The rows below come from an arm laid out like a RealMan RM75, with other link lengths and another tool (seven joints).
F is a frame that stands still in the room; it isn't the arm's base.
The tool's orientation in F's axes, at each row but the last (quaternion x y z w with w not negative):
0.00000, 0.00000, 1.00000, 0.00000
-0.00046, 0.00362, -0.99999, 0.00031
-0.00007, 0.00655, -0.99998, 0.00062
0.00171, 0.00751, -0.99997, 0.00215
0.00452, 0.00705, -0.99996, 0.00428
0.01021, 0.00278, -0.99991, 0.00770
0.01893, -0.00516, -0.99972, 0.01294
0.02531, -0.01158, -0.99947, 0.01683
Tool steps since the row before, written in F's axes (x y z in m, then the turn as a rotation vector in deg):
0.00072, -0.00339, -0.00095, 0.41, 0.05, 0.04
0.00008, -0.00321, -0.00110, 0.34, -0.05, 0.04
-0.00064, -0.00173, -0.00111, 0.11, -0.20, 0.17
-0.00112, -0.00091, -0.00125, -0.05, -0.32, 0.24
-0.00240, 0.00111, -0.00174, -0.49, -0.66, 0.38
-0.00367, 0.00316, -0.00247, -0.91, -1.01, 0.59
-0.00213, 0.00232, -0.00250, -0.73, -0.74, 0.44
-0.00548, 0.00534, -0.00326, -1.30, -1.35, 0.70
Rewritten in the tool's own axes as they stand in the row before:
-0.00072, 0.00339, -0.00095, -0.41, -0.05, 0.04
-0.00008, 0.00322, -0.00108, -0.34, 0.05, 0.04
0.00064, 0.00174, -0.00109, -0.11, 0.20, 0.17
0.00113, 0.00092, -0.00123, 0.05, 0.32, 0.24
0.00241, -0.00111, -0.00173, 0.49, 0.65, 0.39
0.00367, -0.00320, -0.00241, 0.91, 0.99, 0.61
0.00216, -0.00240, -0.00239, 0.73, 0.73, 0.46
0.00545, -0.00559, -0.00286, 1.31, 1.32, 0.74

